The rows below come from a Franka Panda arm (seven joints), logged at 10 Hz.
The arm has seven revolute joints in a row. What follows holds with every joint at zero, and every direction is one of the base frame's. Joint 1 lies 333.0 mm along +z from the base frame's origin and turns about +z. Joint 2 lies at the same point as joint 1 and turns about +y. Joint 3 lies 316.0 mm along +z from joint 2 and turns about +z. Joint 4 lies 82.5 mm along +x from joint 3 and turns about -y. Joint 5 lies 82.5 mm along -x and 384.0 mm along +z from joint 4 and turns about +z. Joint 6 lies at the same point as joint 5 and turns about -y. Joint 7 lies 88.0 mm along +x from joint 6 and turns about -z. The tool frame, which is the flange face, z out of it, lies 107.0 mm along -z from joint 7; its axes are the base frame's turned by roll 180.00, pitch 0.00 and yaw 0.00 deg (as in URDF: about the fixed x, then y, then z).
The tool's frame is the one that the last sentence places.
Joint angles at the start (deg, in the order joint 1, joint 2, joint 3, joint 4, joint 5, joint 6, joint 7):
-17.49, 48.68, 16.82, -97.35, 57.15, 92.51, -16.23
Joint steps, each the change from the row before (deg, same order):
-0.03, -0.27, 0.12, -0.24, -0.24, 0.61, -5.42
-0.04, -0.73, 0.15, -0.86, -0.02, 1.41, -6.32
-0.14, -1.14, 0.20, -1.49, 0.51, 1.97, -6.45
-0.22, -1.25, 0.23, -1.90, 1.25, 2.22, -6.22
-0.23, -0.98, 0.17, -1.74, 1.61, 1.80, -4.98
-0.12, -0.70, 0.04, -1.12, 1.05, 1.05, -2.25
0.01, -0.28, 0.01, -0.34, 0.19, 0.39, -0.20
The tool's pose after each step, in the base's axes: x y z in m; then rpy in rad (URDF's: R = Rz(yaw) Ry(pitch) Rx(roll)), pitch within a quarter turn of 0, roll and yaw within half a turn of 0. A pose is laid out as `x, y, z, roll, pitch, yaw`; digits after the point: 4 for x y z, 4 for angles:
0.5961, 0.0686, 0.1368, -1.7684, 0.5412, 0.2240
0.5953, 0.0685, 0.1382, -1.7788, 0.4306, 0.2289
0.5933, 0.0680, 0.1403, -1.7925, 0.3198, 0.2244
0.5901, 0.0675, 0.1417, -1.8027, 0.2175, 0.2111
0.5867, 0.0669, 0.1419, -1.8059, 0.1403, 0.1940
0.5843, 0.0661, 0.1426, -1.8092, 0.1069, 0.1798
0.5837, 0.0660, 0.1432, -1.8134, 0.1038, 0.1752

